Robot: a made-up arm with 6 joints.
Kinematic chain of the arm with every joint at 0, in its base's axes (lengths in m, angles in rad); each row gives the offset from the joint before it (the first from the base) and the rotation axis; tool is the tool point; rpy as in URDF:
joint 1: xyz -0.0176 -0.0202 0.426 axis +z
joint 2: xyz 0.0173 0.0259 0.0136 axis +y
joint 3: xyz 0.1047 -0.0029 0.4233 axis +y
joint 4: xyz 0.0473 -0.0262 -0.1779 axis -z
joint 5: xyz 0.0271 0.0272 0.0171 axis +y
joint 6: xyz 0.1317 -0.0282 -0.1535 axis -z
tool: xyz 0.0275 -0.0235 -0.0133 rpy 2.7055 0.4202 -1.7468
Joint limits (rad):
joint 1: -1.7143..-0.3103
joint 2: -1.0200..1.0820
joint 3: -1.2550..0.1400
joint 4: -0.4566..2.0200
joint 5: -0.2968..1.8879
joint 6: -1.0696..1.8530
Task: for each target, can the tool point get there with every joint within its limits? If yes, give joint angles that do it. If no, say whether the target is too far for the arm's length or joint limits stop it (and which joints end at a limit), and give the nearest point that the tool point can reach.
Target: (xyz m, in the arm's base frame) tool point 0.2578 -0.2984 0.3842
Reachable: yes | joints -0.7446 0.5592 -0.6825 1.0906 0.7576 1.2365
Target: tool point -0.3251 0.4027 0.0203
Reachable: no: joint limits stop it (at a limit: joint 2, joint 3, joint 5) | nearest point -0.1170 0.1165 0.4744 | short by 0.576 m
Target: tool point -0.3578 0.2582 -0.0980
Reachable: no: joint limits stop it (at a limit: joint 1, joint 2) | nearest point -0.1639 -0.1621 0.2768 | short by 0.596 m
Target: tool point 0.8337 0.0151 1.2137
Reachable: no: too far | nearest point 0.5269 -0.0878 0.9558 | short by 0.414 m
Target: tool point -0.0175 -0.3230 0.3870
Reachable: yes | joints -1.3107 0.3976 -0.0779 0.5580 0.3816 -0.3432
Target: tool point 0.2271 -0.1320 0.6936
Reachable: yes | joints -0.4978 -0.3970 -0.8025 0.2978 1.3489 -0.5248
